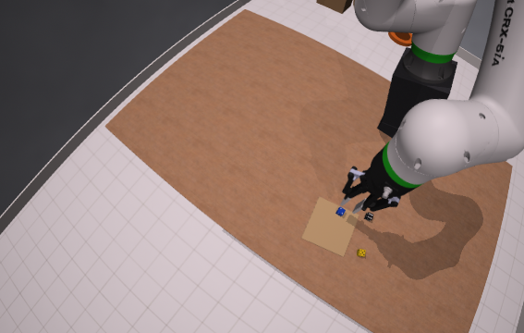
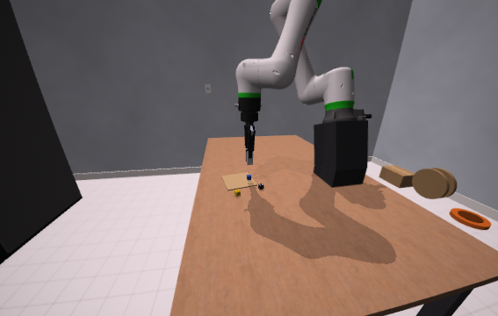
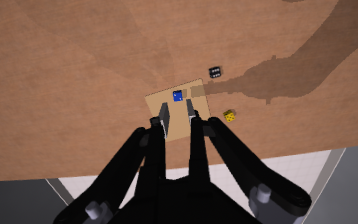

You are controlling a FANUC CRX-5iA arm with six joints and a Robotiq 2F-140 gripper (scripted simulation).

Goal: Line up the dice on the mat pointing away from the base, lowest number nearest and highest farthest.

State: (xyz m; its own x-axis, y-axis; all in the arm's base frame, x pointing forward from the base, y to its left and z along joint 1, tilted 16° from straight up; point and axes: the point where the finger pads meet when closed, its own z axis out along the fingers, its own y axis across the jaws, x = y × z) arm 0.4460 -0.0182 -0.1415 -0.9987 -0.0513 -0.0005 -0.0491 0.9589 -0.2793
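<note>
My hand is 7 cm short of the yellow die, 12 cm to the right of it and 11 cm above it. Round my hand: blue die 11 cm below; tan mat 5 cm ahead, 12 cm below; black die 4 cm behind, 9 cm to the left, 11 cm below.
</note>
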